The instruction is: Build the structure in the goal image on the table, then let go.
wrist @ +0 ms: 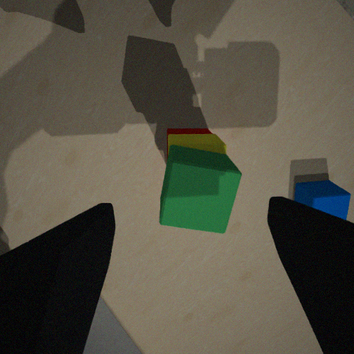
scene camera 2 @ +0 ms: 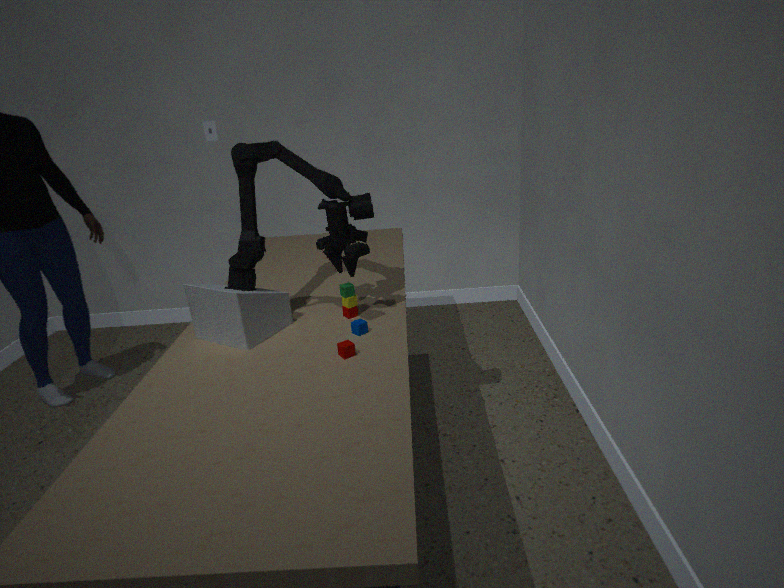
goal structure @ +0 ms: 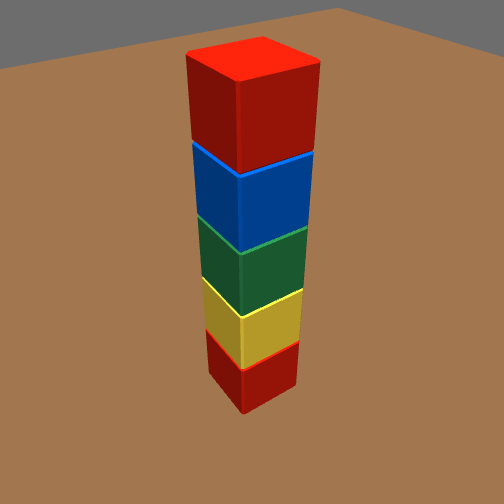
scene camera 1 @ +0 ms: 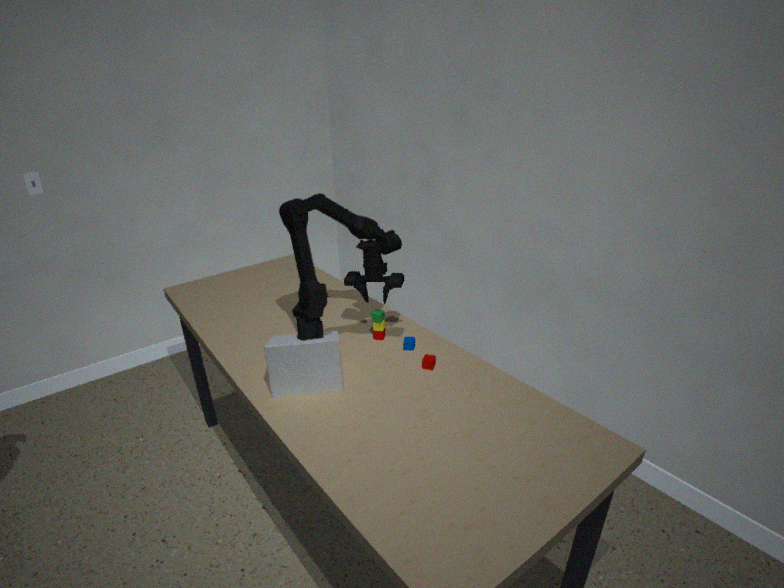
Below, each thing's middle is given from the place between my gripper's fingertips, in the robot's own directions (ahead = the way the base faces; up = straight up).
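Scene:
Yellow cube [wrist: 204, 141] sits 80 mm below my hand and 10 mm to the right of it. Relative to the green cube [wrist: 199, 187], my hand is 10 mm to the left and 40 mm above.

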